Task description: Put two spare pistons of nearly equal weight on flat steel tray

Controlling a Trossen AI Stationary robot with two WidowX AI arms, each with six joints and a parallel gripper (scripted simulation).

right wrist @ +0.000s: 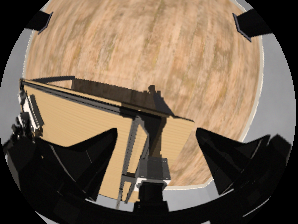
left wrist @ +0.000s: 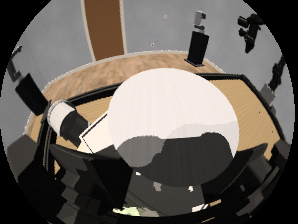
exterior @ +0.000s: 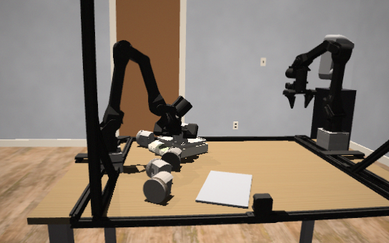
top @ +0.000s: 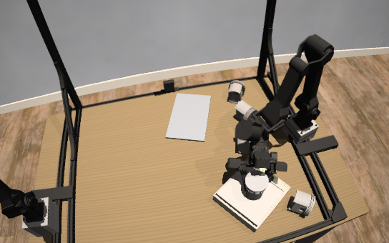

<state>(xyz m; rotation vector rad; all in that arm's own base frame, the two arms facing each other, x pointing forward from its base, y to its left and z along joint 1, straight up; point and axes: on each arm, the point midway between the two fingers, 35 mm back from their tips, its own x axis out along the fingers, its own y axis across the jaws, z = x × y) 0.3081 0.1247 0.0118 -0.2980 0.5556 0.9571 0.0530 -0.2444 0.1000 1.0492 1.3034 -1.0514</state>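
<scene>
Now: the flat steel tray 400 mm behind my left hand, 70 mm to the right of it and 80 mm below it.
</scene>
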